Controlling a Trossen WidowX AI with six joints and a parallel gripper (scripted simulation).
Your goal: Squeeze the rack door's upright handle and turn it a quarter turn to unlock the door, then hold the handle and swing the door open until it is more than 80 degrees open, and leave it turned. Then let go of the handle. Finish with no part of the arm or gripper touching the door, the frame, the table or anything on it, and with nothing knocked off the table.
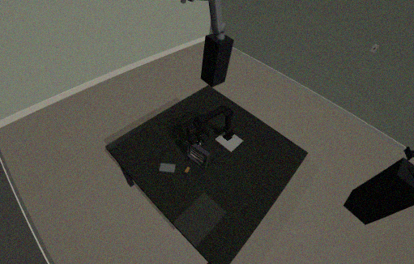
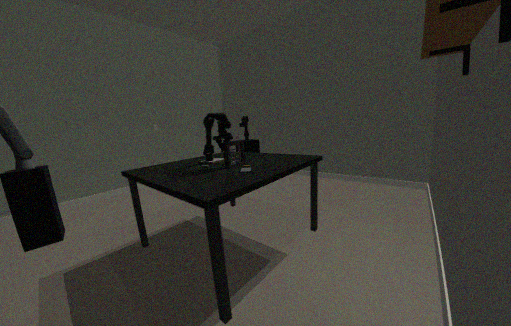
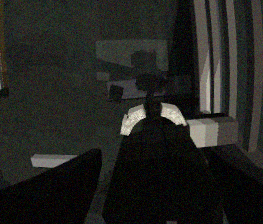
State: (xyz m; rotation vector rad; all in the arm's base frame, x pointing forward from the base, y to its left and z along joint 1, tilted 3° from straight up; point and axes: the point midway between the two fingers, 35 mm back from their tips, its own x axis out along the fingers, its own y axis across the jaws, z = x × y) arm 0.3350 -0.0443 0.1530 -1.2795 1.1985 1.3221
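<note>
Now: the dark handle 2 cm below my gripper tip and 1 cm to the left of it. The rest, counted from my gripper tip: small orange piece: 17 cm ahead, 14 cm below, 9 cm to the left.
</note>
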